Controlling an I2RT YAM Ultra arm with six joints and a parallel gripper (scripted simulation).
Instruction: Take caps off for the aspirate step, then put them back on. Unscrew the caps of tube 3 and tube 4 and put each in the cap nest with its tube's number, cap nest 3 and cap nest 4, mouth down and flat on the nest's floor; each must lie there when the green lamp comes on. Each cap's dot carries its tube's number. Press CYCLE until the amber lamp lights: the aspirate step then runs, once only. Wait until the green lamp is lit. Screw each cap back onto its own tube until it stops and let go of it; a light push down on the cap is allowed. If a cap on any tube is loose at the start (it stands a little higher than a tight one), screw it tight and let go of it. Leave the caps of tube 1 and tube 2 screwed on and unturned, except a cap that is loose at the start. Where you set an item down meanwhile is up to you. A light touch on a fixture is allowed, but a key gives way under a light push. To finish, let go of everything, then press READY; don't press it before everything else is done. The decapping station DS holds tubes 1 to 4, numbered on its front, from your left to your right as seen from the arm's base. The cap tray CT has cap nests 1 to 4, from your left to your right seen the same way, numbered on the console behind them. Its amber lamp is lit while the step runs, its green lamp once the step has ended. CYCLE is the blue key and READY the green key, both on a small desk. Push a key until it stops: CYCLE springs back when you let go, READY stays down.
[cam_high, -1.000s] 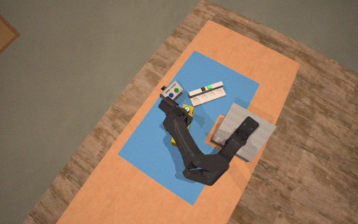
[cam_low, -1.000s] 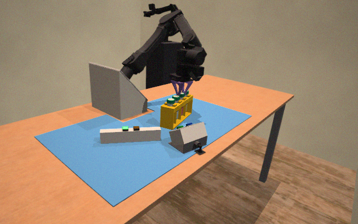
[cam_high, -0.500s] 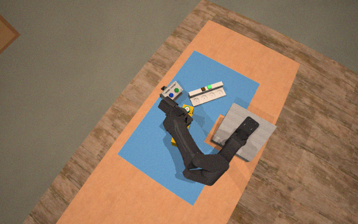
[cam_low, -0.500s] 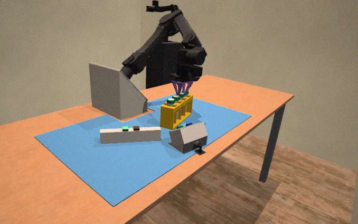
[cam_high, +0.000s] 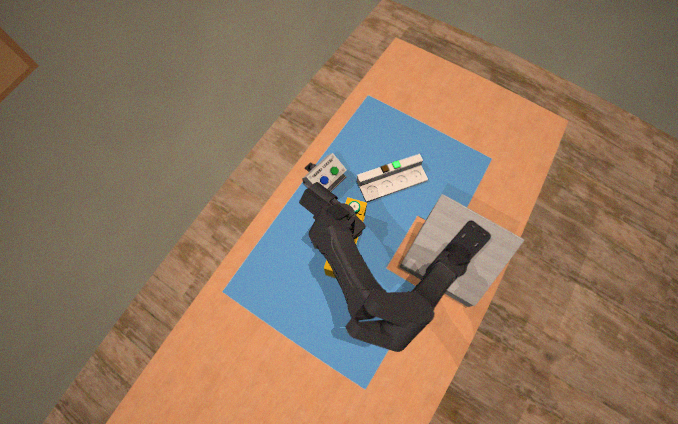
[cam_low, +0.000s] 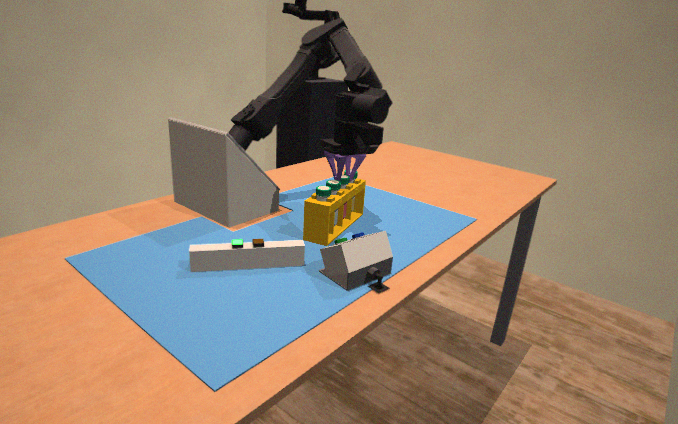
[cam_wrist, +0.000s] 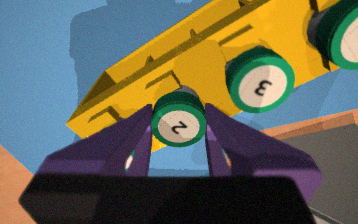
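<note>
The cap 2 lies right at my hand. The rest, counted from my hand: cap 3 (5 cm to the right, 2 cm ahead); then cap 4 (10 cm to the right, 3 cm ahead); then blue key (17 cm ahead, 13 cm to the right, 5 cm below).
</note>
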